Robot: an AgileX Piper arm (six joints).
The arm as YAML. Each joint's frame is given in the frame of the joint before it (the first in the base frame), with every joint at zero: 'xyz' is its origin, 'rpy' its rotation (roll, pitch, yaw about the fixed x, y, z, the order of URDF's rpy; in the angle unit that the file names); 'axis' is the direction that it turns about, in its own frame. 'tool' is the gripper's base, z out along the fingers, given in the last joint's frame.
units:
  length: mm
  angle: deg
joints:
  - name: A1
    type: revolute
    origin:
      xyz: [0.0, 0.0, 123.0]
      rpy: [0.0, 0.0, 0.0]
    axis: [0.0, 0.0, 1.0]
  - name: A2
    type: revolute
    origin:
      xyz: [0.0, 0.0, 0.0]
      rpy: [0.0, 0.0, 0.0]
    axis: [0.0, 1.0, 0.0]
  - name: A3
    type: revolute
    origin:
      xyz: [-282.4, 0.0, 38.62]
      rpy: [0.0, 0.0, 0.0]
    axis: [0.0, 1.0, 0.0]
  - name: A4
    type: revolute
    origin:
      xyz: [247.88, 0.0, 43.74]
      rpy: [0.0, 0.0, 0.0]
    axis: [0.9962, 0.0, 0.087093]
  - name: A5
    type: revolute
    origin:
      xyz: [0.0, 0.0, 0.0]
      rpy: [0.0, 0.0, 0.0]
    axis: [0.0, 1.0, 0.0]
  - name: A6
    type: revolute
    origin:
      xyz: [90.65, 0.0, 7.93]
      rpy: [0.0, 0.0, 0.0]
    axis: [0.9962, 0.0, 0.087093]
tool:
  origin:
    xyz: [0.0, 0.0, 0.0]
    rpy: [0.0, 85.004, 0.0]
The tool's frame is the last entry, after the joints.
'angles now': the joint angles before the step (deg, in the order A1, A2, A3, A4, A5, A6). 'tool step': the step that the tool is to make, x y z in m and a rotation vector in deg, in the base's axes. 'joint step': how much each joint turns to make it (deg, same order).
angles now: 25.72, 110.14, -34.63, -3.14, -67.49, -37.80
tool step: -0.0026, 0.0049, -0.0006, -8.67, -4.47, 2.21
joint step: 0.70, 0.00, 0.00, -1.05, 0.35, -9.41
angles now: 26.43, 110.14, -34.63, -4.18, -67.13, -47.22
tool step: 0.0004, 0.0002, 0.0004, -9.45, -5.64, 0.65
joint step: 0.00, -0.01, -0.11, 0.00, 0.01, -11.02
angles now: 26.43, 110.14, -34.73, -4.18, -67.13, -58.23
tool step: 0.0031, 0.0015, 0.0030, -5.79, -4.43, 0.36
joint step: -0.01, 0.00, -0.85, -0.01, -0.06, -7.18
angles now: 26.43, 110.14, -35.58, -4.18, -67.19, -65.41
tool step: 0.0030, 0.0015, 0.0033, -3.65, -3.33, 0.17
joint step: 0.00, -0.01, -0.84, -0.01, -0.19, -4.77
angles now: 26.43, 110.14, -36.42, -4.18, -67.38, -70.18
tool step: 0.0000, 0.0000, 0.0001, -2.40, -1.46, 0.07
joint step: 0.00, 0.00, 0.00, 0.00, -0.05, -2.81
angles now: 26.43, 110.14, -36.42, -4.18, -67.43, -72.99
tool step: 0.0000, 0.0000, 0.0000, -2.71, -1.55, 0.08
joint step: 0.00, -0.01, 0.00, -0.01, 0.04, -3.12
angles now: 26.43, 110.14, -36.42, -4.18, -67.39, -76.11
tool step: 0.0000, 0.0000, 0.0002, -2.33, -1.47, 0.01
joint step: 0.02, -0.01, 0.00, 0.08, -0.08, -2.78
